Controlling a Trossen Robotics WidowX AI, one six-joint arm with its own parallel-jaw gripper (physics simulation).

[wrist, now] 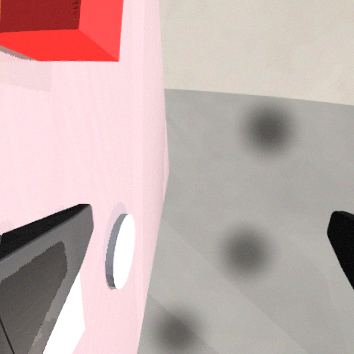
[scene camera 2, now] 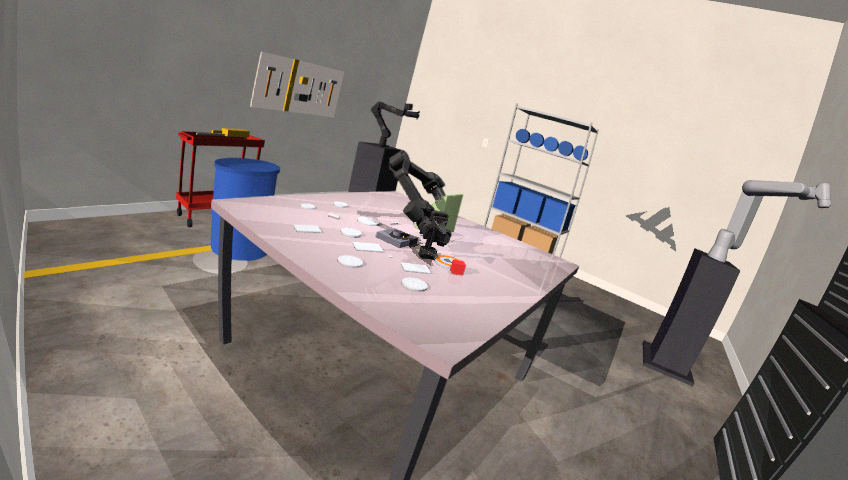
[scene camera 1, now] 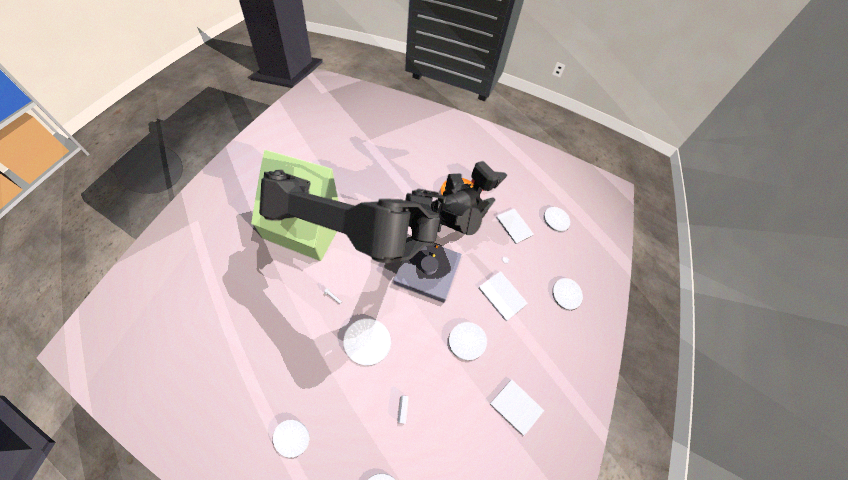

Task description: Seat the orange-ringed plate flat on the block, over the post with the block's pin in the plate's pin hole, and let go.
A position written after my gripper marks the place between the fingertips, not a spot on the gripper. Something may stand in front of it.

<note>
My gripper (scene camera 1: 500, 187) is open, holding nothing. Also in view: a red cube (wrist: 42, 37).
My gripper also shows in the wrist view (wrist: 213, 219) and in scene camera 2 (scene camera 2: 441, 245).
</note>
